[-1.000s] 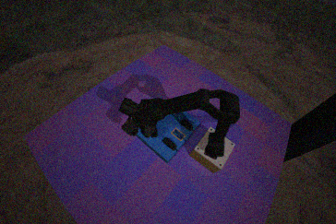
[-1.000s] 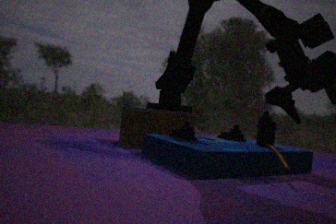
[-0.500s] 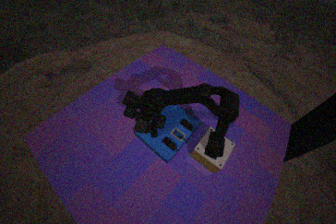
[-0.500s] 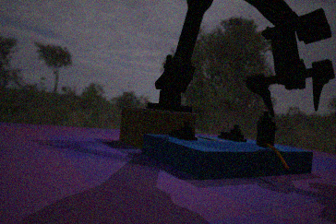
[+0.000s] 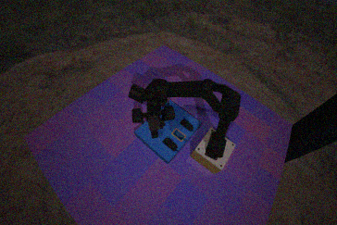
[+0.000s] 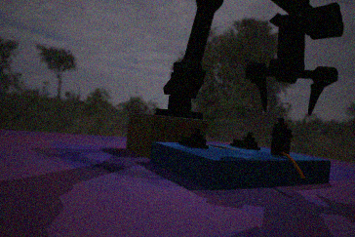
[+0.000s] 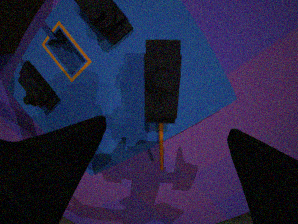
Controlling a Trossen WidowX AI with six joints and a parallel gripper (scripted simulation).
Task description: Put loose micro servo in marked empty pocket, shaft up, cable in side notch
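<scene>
My gripper tip is now 110 mm above the blue deck, 70 mm to the left of it and 30 mm past it.
</scene>
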